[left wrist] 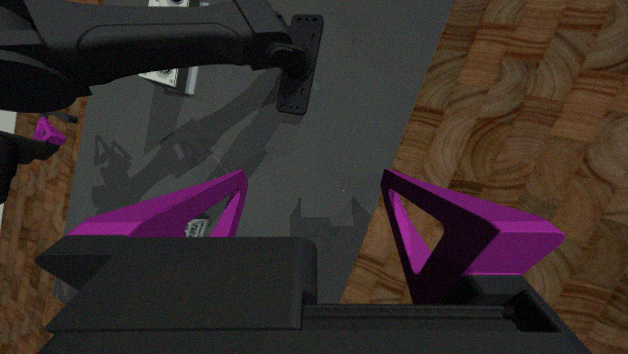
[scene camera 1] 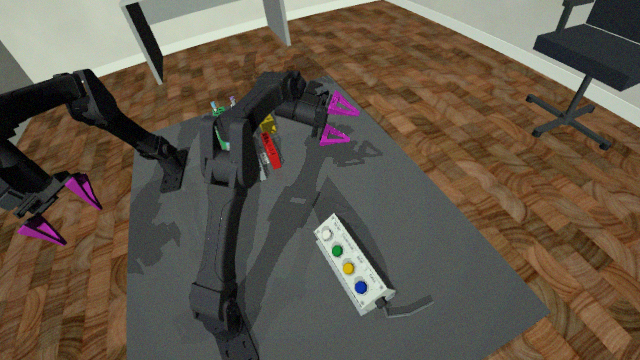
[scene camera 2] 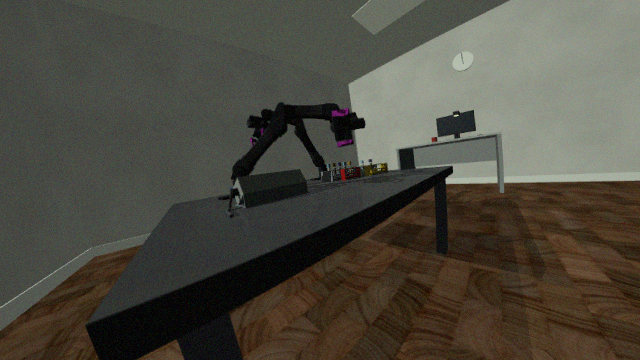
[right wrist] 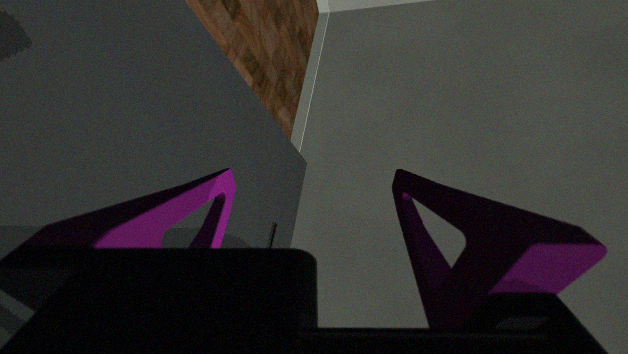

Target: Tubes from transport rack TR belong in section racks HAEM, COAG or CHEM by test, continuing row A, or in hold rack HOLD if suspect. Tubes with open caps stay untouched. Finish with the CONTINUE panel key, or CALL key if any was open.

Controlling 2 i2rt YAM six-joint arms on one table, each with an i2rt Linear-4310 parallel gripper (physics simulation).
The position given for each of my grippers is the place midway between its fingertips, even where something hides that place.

My left gripper (scene camera 1: 83, 227) is open, holding nothing. My right gripper (scene camera 1: 354, 127) is open, with nothing in its grasp.
